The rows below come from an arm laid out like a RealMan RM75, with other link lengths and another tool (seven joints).
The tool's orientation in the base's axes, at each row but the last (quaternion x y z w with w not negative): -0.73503 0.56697 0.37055 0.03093; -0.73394 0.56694 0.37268 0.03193; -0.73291 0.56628 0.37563 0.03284; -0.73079 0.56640 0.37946 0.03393; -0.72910 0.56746 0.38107 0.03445; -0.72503 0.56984 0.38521 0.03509; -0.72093 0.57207 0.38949 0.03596; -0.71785 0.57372 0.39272 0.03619; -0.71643 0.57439 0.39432 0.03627; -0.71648 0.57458 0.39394 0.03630; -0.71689 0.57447 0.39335 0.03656; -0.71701 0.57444 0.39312 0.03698
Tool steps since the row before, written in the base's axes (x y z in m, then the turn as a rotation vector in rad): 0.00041 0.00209 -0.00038 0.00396 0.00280 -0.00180; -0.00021 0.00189 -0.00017 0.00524 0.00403 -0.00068; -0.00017 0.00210 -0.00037 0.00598 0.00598 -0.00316; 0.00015 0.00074 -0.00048 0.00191 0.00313 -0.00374; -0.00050 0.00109 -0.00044 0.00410 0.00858 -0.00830; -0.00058 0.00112 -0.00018 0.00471 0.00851 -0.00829; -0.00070 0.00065 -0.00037 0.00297 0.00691 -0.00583; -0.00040 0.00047 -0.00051 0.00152 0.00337 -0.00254; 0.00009 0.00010 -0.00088 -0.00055 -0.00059 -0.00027; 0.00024 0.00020 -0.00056 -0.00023 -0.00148 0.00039; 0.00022 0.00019 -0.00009 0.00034 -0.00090 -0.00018; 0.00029 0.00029 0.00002 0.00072 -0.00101 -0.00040
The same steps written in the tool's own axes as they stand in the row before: -0.00144 -0.00124 0.00104 -0.00090 -0.00506 0.00059; -0.00145 -0.00056 0.00112 -0.00245 -0.00617 -0.00030; -0.00149 -0.00074 0.00135 -0.00250 -0.00844 0.00202; -0.00030 -0.00057 0.00062 -0.00016 -0.00417 0.00317; -0.00064 -0.00013 0.00110 -0.00167 -0.00971 0.00789; -0.00082 0.00004 0.00098 -0.00159 -0.01020 0.00754; -0.00032 0.00023 0.00094 -0.00187 -0.00720 0.00594; -0.00008 -0.00002 0.00080 -0.00109 -0.00345 0.00265; 0.00046 -0.00046 0.00061 0.00062 0.00056 0.00018; 0.00019 -0.00050 0.00036 0.00093 0.00085 -0.00089; -0.00009 -0.00029 0.00004 0.00083 -0.00006 -0.00051; -0.00023 -0.00034 -0.00002 0.00107 -0.00043 -0.00061
